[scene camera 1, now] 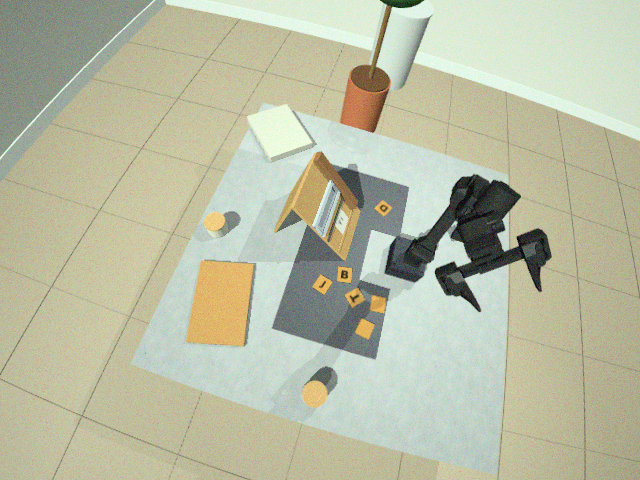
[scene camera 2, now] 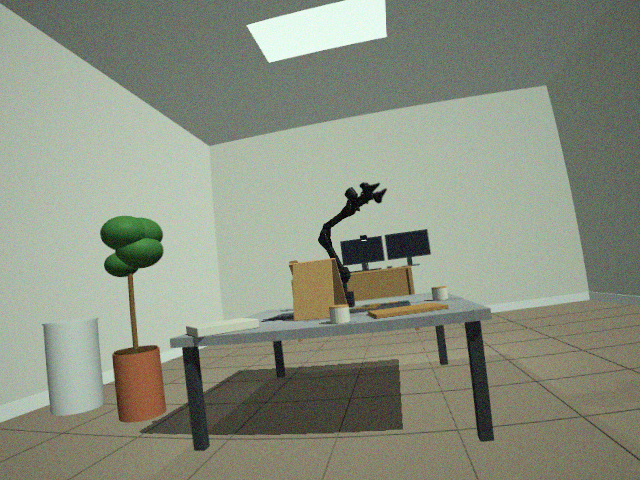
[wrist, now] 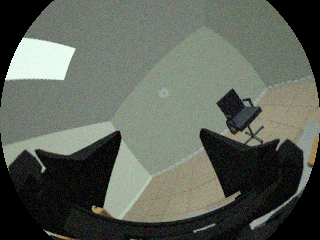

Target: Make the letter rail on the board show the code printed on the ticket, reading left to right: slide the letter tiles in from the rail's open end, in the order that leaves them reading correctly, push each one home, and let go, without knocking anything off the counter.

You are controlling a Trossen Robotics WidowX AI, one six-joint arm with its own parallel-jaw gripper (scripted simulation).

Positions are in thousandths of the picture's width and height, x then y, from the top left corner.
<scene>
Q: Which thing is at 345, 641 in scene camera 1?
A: A flat tan panel.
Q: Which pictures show the cream box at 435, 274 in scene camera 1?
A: Scene camera 1 and scene camera 2 only.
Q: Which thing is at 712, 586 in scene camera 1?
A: My gripper.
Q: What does my gripper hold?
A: Nothing.
</scene>
